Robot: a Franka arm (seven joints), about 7 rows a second.
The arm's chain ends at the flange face. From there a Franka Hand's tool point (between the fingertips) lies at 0.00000 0.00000 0.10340 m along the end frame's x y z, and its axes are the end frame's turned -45 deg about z.
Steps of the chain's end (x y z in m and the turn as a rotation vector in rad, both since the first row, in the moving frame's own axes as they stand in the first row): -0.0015, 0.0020, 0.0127, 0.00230, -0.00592, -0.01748; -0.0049, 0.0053, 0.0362, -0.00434, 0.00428, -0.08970; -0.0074, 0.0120, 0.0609, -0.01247, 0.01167, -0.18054; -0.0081, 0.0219, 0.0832, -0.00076, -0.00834, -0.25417; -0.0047, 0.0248, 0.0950, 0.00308, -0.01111, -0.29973; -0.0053, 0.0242, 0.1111, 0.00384, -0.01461, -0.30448
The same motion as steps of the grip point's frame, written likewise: -0.0027, -0.0002, 0.0127, 0.00581, -0.00256, -0.01748; -0.0072, 0.0009, 0.0362, -0.00610, -0.00004, -0.08970; -0.0136, 0.0050, 0.0609, -0.01707, -0.00057, -0.18054; -0.0219, 0.0093, 0.0832, 0.00536, -0.00643, -0.25417; -0.0216, 0.0133, 0.0950, 0.01003, -0.00568, -0.29973; -0.0218, 0.0122, 0.1111, 0.01305, -0.00762, -0.30448
